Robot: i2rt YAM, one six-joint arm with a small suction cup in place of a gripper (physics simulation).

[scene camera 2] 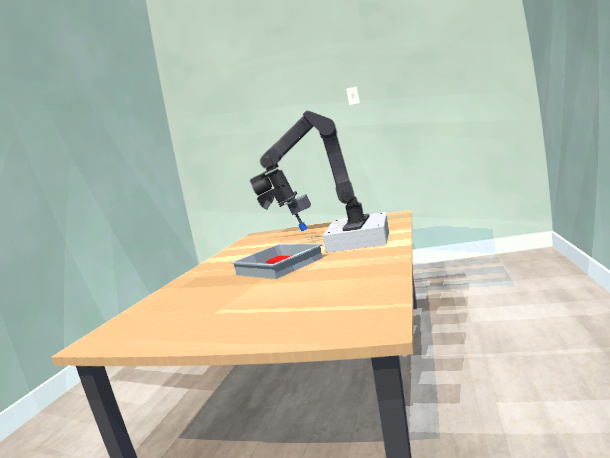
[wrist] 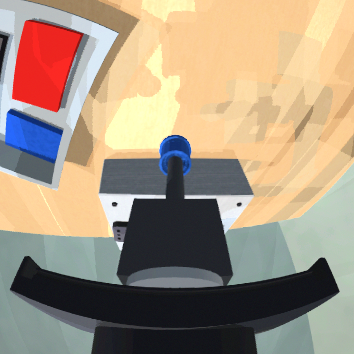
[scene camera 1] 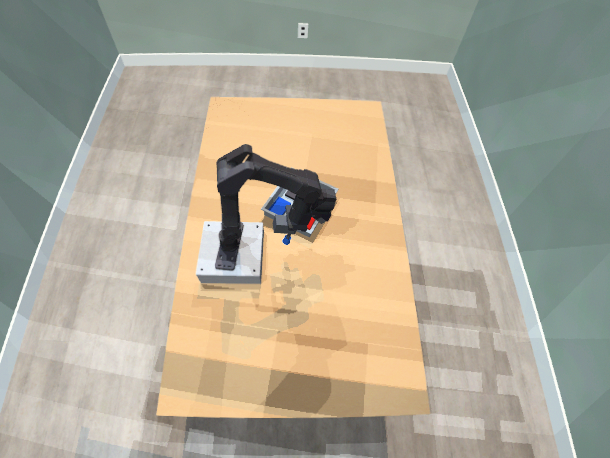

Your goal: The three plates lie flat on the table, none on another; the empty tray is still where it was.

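Pixels of known places: hand at its tool point: (scene camera 2: 304, 229) (wrist: 174, 148) (scene camera 1: 286, 241); arm's base at its link origin: (scene camera 2: 356, 223) (scene camera 1: 229, 245).
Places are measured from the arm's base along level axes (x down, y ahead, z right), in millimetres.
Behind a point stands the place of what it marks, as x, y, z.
The grey tray (scene camera 1: 268, 213) @(49, 115, -183) (scene camera 2: 255, 270) @(50, 273, -363) (wrist: 98, 47) @(24, 280, -110) stands on the table (scene camera 1: 345, 130) @(74, 413, -713) (scene camera 2: 320, 330) @(74, -86, -795) and holds the plates. The red plate (scene camera 1: 311, 223) @(62, 291, -164) (scene camera 2: 278, 259) @(62, 261, -198) (wrist: 45, 65) @(62, 255, -179) lies in it. The blue plate (scene camera 1: 279, 205) @(61, 153, -234) (wrist: 34, 135) @(61, 158, -214) lies in it near one end, apart from the red one. A black plate (scene camera 1: 290, 194) @(60, 192, -294) (wrist: 2, 54) @(69, 275, -243) shows in part inside the tray; the arm and the wrist view's left edge cut it off. My blue suction cup (scene camera 1: 286, 240) (scene camera 2: 302, 226) (wrist: 175, 150) hangs above the table, beside the tray, with nothing on it.
The arm's white base block (scene camera 1: 250, 245) @(1, 75, -9) (scene camera 2: 356, 240) @(44, -14, -104) (wrist: 240, 212) @(-6, 79, 109) stands near the table's edge, close to the tray. The arm passes over the tray in the first scene view and hides part of it. Shadows of the arm fall on the table.
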